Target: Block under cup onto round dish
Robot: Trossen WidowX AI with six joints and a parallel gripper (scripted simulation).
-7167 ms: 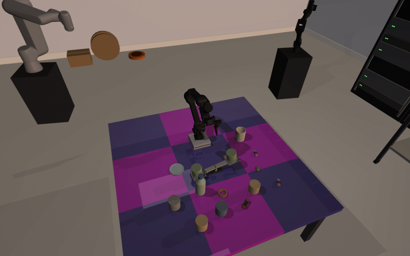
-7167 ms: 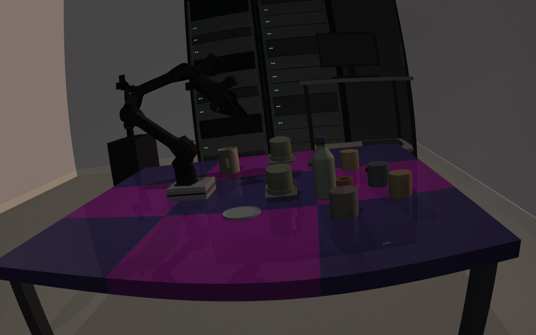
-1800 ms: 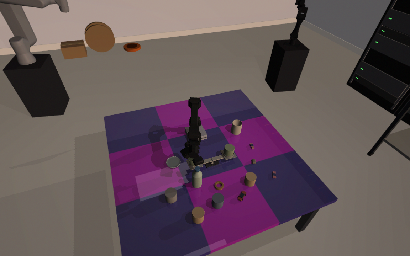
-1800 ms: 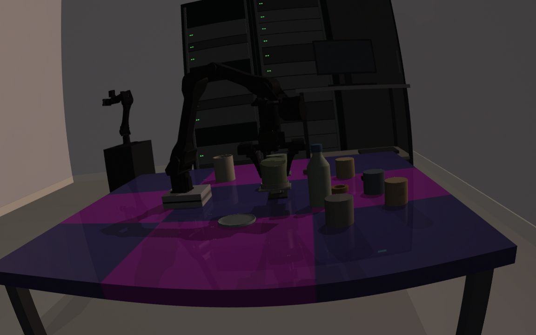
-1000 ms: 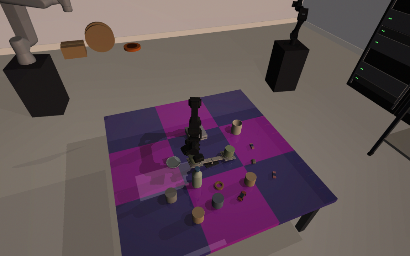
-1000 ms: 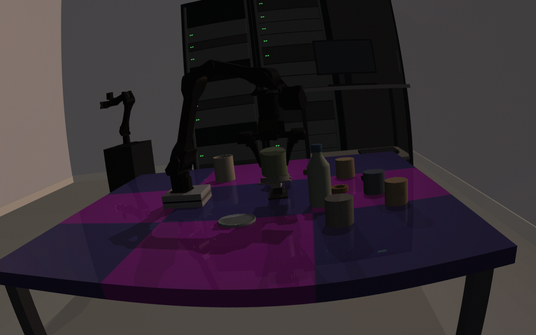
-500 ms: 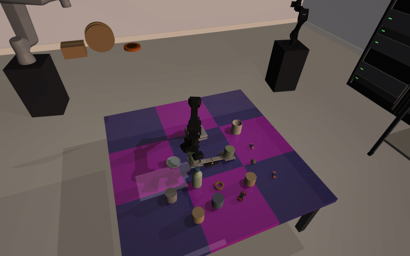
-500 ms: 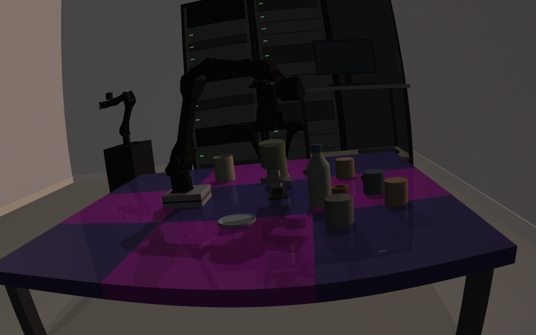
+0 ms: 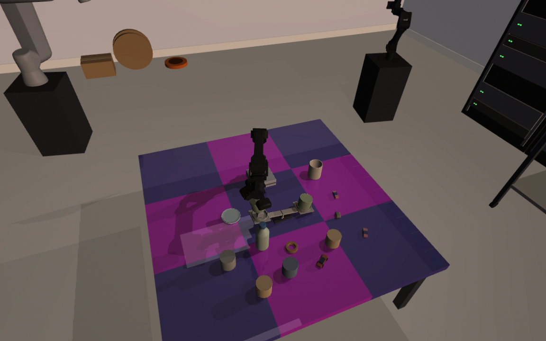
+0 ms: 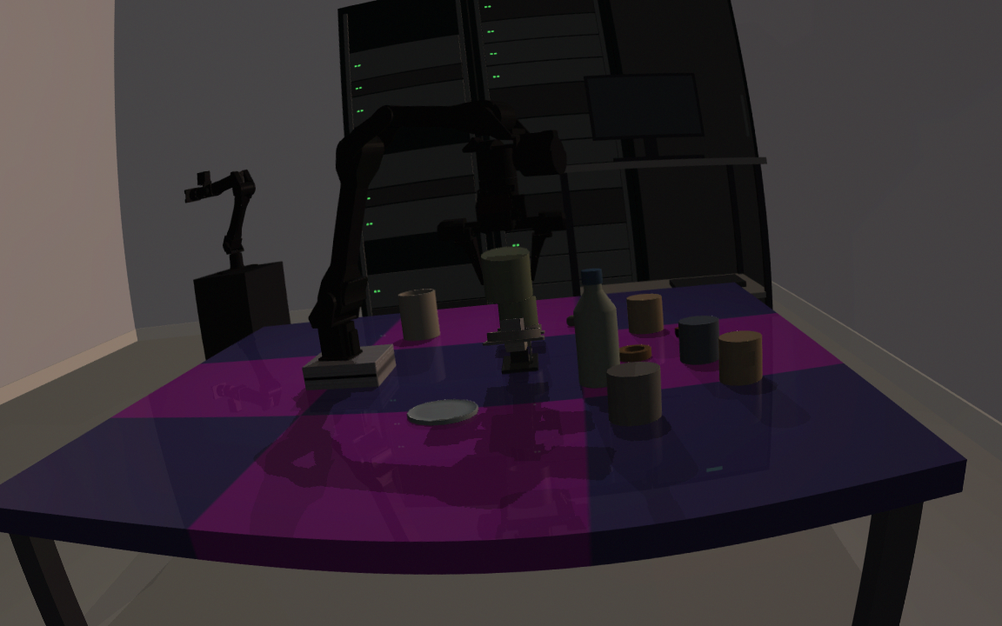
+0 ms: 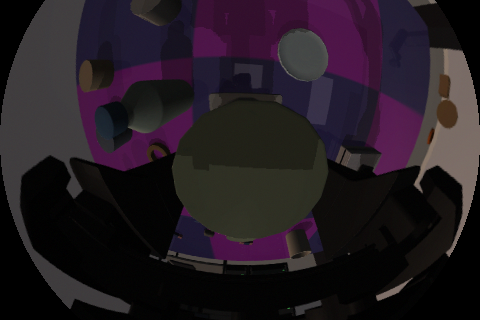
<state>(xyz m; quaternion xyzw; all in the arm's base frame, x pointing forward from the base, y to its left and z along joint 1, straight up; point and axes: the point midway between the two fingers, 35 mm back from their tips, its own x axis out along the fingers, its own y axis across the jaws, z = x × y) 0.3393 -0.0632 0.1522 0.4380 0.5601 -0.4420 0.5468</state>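
The grey block lies 10 mm to the left of my gripper tip and 70 mm below it. The rest, counted from my gripper tip: bottle: 130 mm ahead, 50 mm below; then grey balance: 30 mm behind, 130 mm to the left, 140 mm below; then balance beam: 30 mm behind, 130 mm to the left, 120 mm below.
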